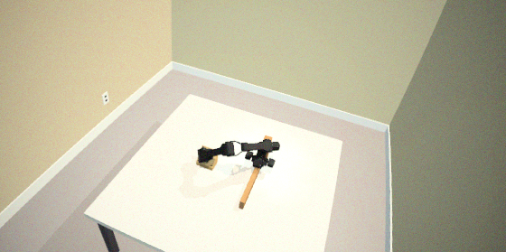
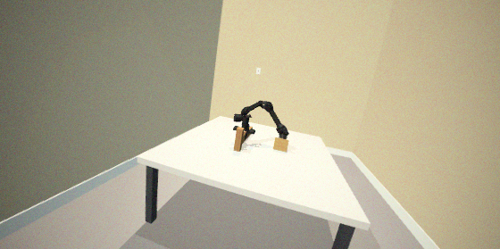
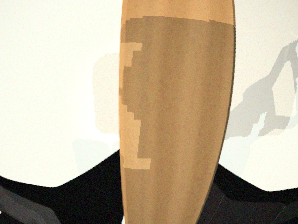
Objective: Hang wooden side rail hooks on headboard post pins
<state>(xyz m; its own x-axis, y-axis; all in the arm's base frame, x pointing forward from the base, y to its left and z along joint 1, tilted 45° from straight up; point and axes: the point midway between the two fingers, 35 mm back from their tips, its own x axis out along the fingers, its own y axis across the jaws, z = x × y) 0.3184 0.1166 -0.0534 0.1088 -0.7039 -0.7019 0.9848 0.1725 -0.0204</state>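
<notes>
Now: the upright headboard post 140 mm to the left of my gripper tip, 40 mm above it and 20 mm behind it.
</notes>
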